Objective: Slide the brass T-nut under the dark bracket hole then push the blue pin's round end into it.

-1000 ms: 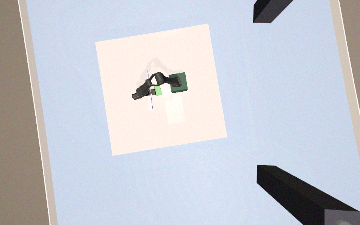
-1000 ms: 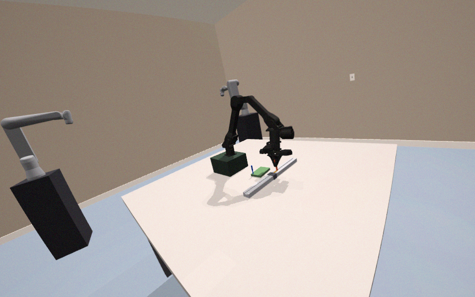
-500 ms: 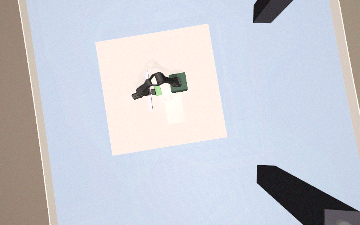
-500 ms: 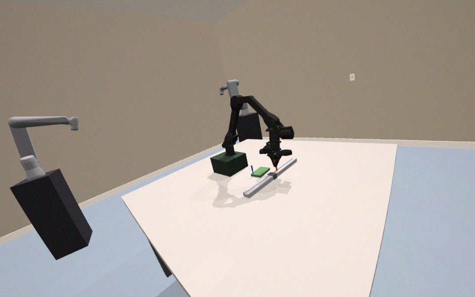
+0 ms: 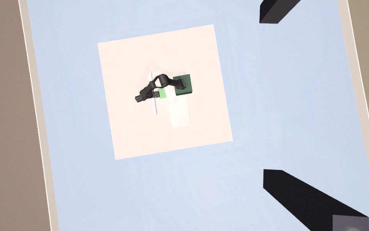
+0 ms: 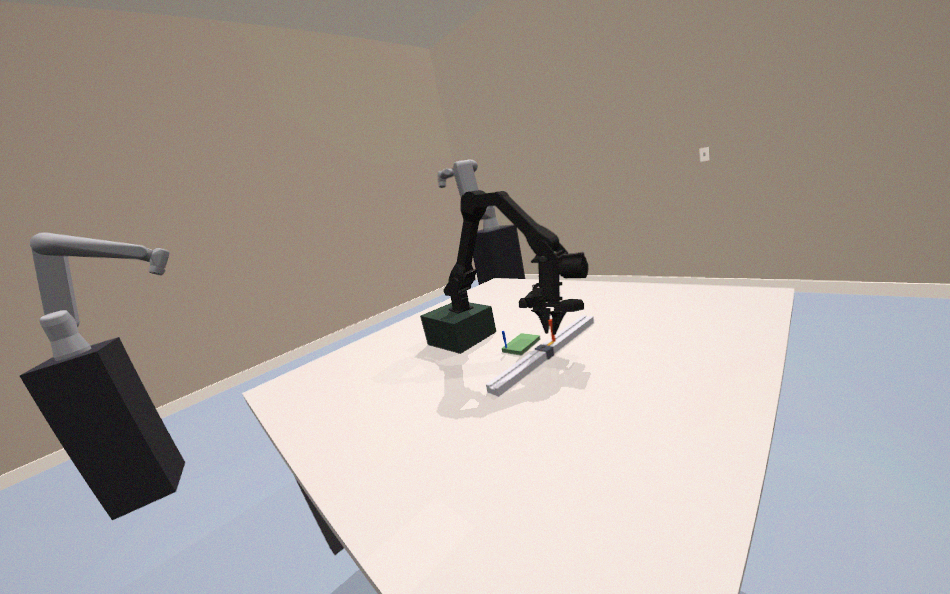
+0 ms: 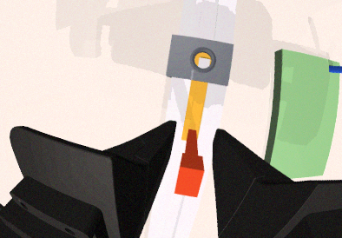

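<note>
The brass T-nut lies 2 cm to the right of my gripper tip. From my gripper tip the other things lie so: aluminum rail 1 cm ahead, 4 cm to the right, 3 cm below; blue pin 11 cm behind, 9 cm to the right, 2 cm below; green tray 10 cm behind, 6 cm to the right, 4 cm below.
</note>
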